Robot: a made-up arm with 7 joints.
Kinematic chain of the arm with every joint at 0, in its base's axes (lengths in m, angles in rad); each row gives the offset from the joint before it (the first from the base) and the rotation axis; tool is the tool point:
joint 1: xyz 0 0 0 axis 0 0.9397 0.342
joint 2: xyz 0 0 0 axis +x
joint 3: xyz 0 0 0 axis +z
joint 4: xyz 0.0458 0 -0.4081 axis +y
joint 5: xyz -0.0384 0 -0.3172 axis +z
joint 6: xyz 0 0 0 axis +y
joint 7: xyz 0 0 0 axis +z
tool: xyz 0 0 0
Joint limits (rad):
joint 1: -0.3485..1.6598
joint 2: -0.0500..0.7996
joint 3: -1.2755..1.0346
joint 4: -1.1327..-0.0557
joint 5: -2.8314..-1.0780
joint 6: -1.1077..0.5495
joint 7: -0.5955..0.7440
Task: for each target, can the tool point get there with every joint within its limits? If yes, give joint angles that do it. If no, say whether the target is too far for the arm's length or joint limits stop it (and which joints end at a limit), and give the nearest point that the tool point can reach.
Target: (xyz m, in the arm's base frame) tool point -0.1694 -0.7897 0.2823
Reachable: no: too far | nearest point -0.4209 -0.4544 -0.2239 | short by 0.657 m
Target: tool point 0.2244 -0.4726 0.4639
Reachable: no: joint limits stop it (at a limit: joint 1, joint 2, joint 3, joint 4) | nearest point -0.4209 -0.4544 -0.2239 | short by 0.943 m
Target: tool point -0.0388 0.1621 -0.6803
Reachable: yes | joints 0.2667 0.5310 -0.9462 -0.8103 -1.8787 -0.7178 -0.3388
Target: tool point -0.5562 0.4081 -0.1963
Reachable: yes | joints 1.2671 0.6224 0.7577 -0.6122 -2.5925 0.2265 -0.4949
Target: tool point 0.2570 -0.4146 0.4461
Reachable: no: joint limits stop it (at a limit: joint 1, joint 2, joint 4) | nearest point 0.3751 -0.2771 -0.4651 | short by 0.929 m
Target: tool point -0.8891 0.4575 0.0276
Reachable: no: too far | nearest point -0.6490 0.3340 0.0201 | short by 0.270 m
